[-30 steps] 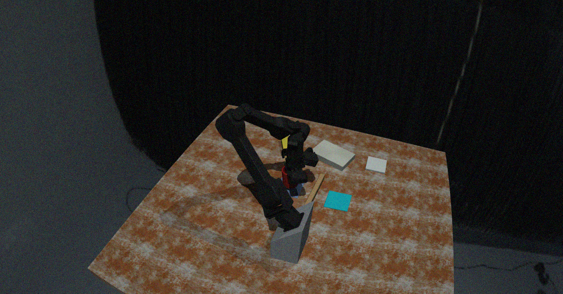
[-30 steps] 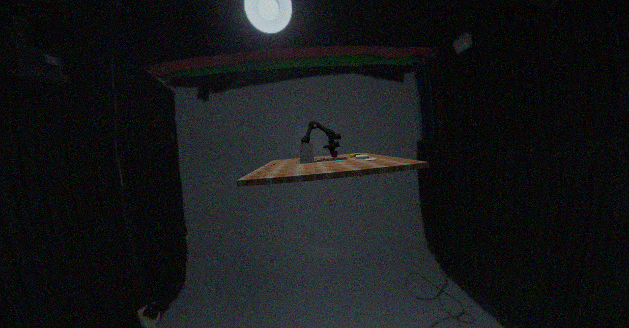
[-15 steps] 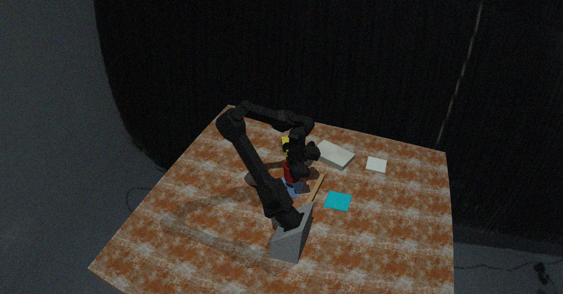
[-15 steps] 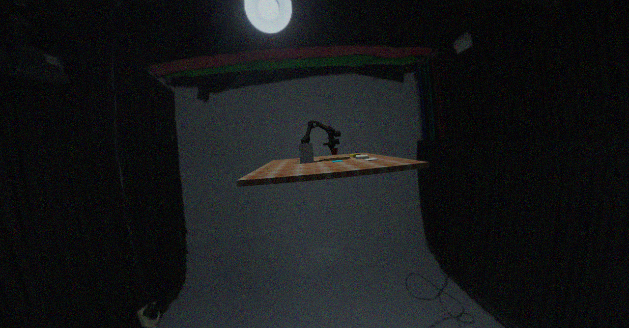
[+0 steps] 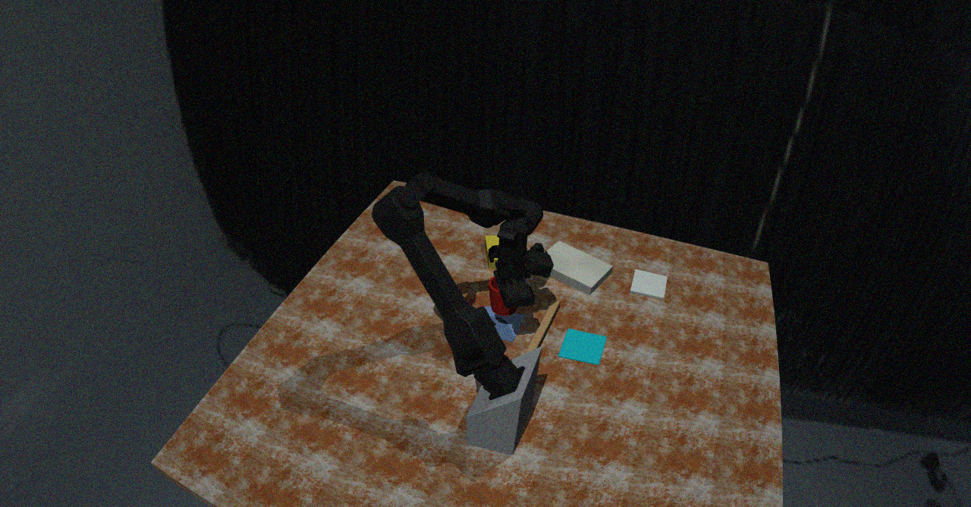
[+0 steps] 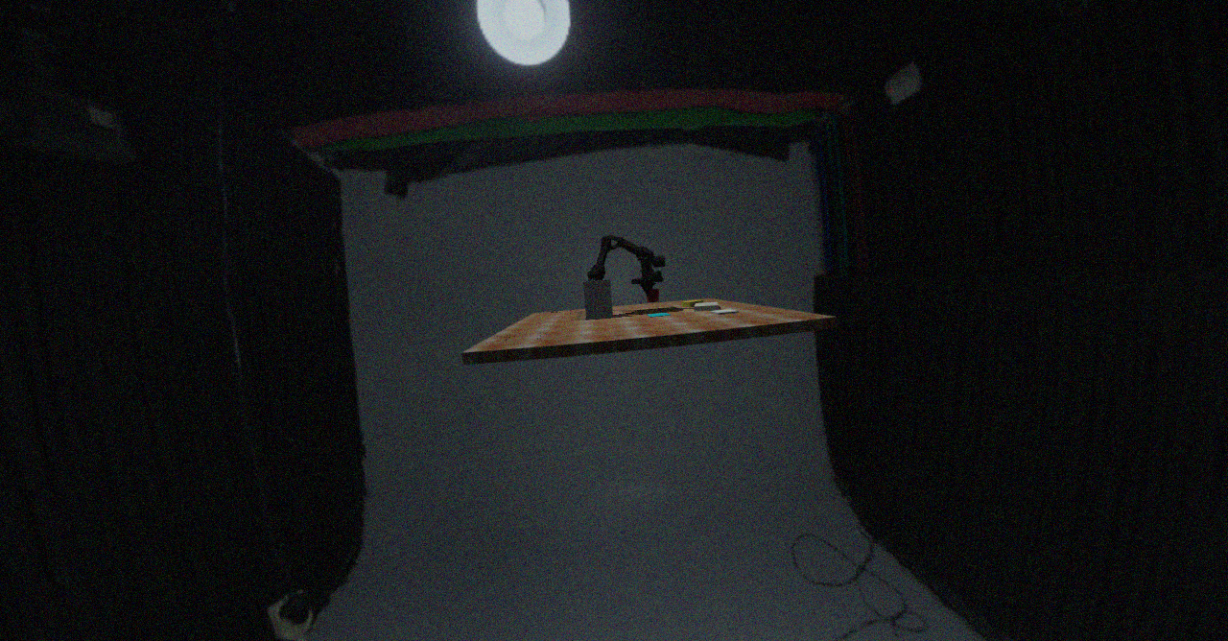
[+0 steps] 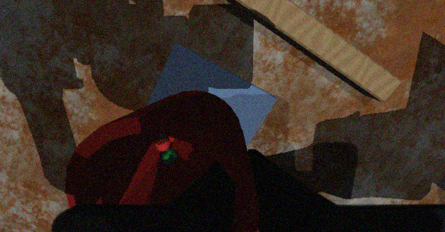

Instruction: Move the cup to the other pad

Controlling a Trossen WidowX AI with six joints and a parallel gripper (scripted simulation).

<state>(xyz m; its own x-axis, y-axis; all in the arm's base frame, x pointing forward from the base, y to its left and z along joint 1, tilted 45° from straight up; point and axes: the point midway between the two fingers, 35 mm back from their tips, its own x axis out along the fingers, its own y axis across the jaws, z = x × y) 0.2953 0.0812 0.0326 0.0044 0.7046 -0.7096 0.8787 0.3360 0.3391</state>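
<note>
Now: gripper tip 30 mm to the right of the green marble, 30 mm short of it and 20 mm above it. Round my gripper tip: blue pad (100 mm below, 20 mm to the left, 20 mm ahead); wooden bar (80 mm to the right, 80 mm below, 10 mm ahead); red cup (30 mm ahead, 10 mm to the left).
</note>
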